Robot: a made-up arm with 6 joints. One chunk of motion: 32 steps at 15 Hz.
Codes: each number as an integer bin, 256 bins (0 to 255) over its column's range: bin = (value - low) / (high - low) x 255, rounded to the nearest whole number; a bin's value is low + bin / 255 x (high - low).
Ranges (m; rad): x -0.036..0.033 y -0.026..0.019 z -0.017..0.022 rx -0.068..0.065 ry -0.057..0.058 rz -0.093..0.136
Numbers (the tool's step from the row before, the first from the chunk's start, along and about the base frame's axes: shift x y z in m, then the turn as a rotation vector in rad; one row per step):
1: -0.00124 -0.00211 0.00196 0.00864 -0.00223 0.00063
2: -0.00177 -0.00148 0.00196 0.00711 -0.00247 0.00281
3: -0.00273 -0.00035 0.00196 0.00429 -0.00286 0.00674
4: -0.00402 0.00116 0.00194 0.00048 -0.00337 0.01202
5: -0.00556 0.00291 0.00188 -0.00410 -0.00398 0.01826
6: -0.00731 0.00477 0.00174 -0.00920 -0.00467 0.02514
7: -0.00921 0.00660 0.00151 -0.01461 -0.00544 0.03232
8: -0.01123 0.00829 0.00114 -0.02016 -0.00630 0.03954
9: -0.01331 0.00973 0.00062 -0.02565 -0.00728 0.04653
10: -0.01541 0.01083 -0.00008 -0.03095 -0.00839 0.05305
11: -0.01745 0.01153 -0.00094 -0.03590 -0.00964 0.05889
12: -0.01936 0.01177 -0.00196 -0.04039 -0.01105 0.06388
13: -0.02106 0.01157 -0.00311 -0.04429 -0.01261 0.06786
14: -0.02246 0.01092 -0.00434 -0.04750 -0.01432 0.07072
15: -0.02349 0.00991 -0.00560 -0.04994 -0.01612 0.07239
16: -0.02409 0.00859 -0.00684 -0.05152 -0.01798 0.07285
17: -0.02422 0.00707 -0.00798 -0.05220 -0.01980 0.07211
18: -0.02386 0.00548 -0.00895 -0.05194 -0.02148 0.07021
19: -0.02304 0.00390 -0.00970 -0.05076 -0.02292 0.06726
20: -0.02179 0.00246 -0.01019 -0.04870 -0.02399 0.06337
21: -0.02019 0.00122 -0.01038 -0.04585 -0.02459 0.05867
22: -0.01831 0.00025 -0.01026 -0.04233 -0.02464 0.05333
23: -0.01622 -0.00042 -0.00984 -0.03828 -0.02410 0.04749
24: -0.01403 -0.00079 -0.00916 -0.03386 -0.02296 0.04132
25: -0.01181 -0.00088 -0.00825 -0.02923 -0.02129 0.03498
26: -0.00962 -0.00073 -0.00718 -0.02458 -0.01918 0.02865
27: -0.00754 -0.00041 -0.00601 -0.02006 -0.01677 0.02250
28: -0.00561 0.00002 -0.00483 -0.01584 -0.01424 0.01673
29: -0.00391 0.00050 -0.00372 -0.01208 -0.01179 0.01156
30: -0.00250 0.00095 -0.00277 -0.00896 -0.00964 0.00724
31: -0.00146 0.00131 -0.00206 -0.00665 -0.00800 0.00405
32: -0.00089 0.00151 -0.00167 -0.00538 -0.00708 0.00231
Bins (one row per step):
1: 128 135 124 147 121 104
2: 127 139 124 144 121 107
3: 123 145 124 139 120 111
4: 118 154 124 131 119 117
5: 112 164 123 123 118 124
6: 106 174 123 113 116 132
7: 99 185 121 102 114 140
8: 92 194 119 92 112 148
9: 84 202 115 81 110 155
10: 76 209 111 71 108 163
11: 69 213 105 62 105 169
12: 61 214 98 53 102 175
13: 55 213 91 45 98 179
14: 50 209 83 39 95 182
15: 46 203 75 35 91 184
16: 44 196 66 32 87 185
17: 44 187 59 30 82 184
18: 45 178 53 31 79 182
19: 48 169 48 33 76 178
20: 53 161 45 37 73 174
21: 58 154 43 42 72 169
22: 65 149 44 49 72 163
23: 73 145 47 57 73 156
24: 81 143 51 65 75 150
25: 89 142 57 74 79 143
26: 97 143 64 83 84 135
27: 105 145 72 92 89 129
28: 112 147 80 100 95 122
29: 119 150 87 107 100 116
30: 124 153 93 113 105 112
31: 128 155 98 118 109 108
32: 130 156 100 120 111 106

